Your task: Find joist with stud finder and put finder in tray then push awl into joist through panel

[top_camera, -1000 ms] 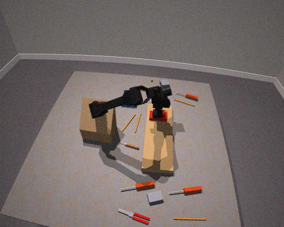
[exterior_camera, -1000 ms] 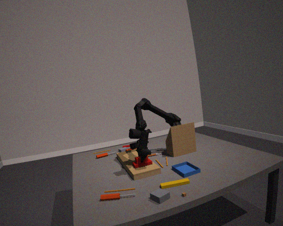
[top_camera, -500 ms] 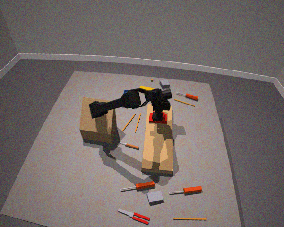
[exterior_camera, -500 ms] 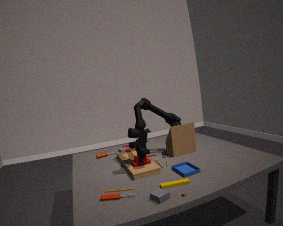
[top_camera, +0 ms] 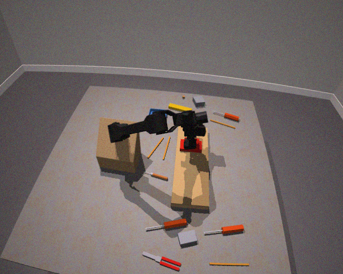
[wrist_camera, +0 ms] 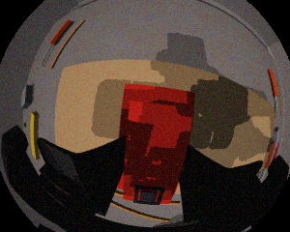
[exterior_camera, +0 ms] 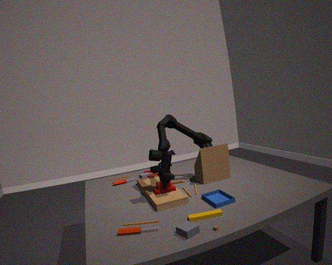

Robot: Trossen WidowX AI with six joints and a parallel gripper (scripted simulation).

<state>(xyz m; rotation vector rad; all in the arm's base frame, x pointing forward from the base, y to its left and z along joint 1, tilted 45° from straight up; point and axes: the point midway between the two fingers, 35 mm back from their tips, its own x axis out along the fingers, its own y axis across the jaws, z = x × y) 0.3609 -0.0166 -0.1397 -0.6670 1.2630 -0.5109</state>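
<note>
Now: the blue tray 230 mm to the left of my gripper tip, 230 mm behind it and 50 mm below it. Also, from my gripper tip: awl (190 mm to the right, 190 mm behind, 60 mm below); red stud finder (20 mm behind, 20 mm above); yellow bar (370 mm to the left, 90 mm behind, 60 mm below).
</note>
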